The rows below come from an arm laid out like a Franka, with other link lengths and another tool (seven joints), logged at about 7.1 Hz.
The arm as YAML. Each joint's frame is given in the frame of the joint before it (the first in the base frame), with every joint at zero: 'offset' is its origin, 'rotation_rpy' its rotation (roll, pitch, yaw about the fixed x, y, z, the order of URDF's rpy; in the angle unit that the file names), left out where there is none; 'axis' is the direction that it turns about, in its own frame. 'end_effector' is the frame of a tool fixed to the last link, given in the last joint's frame.
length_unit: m
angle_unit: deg
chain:
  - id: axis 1
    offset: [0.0, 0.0, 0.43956]
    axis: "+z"
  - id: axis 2
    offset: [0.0, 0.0, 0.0]
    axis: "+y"
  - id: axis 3
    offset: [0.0, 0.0, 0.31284]
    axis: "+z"
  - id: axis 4
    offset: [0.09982, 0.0, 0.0]
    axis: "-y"
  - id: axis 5
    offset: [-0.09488, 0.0, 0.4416]
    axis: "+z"
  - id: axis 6
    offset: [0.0, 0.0, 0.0]
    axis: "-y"
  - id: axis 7
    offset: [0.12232, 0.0, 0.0]
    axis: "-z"
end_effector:
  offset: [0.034, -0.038, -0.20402]
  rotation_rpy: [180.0, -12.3, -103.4]
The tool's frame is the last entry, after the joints.
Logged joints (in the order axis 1, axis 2, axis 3, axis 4, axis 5, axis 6, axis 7), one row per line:
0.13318, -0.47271, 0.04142, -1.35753, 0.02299, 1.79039, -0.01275
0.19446, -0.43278, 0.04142, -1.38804, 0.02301, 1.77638, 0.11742
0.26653, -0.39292, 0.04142, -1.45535, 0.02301, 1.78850, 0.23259
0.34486, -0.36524, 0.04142, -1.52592, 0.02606, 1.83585, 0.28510
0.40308, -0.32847, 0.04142, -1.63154, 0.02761, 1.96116, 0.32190
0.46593, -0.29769, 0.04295, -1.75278, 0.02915, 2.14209, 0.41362
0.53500, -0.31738, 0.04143, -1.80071, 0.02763, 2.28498, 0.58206
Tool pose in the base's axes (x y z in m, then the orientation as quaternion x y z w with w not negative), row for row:
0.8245, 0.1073, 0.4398, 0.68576, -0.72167, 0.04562, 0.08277
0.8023, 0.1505, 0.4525, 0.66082, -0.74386, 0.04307, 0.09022
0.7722, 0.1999, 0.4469, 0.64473, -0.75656, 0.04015, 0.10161
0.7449, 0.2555, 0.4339, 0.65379, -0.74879, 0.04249, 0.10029
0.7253, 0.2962, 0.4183, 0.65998, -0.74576, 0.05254, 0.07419
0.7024, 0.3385, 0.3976, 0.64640, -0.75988, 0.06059, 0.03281
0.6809, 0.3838, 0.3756, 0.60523, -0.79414, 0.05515, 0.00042
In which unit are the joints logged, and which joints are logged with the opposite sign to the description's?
The joints are logged in radians. Opposite sign: axis 2.
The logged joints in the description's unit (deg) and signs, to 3 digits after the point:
7.631, 27.084, 2.373, -77.781, 1.317, 102.582, -0.731
11.142, 24.796, 2.373, -79.529, 1.318, 101.779, 6.728
15.271, 22.513, 2.373, -83.385, 1.318, 102.474, 13.326
19.759, 20.927, 2.373, -87.429, 1.493, 105.186, 16.335
23.095, 18.820, 2.373, -93.480, 1.582, 112.366, 18.444
26.696, 17.056, 2.461, -100.427, 1.670, 122.733, 23.699
30.653, 18.185, 2.374, -103.173, 1.583, 130.920, 33.350

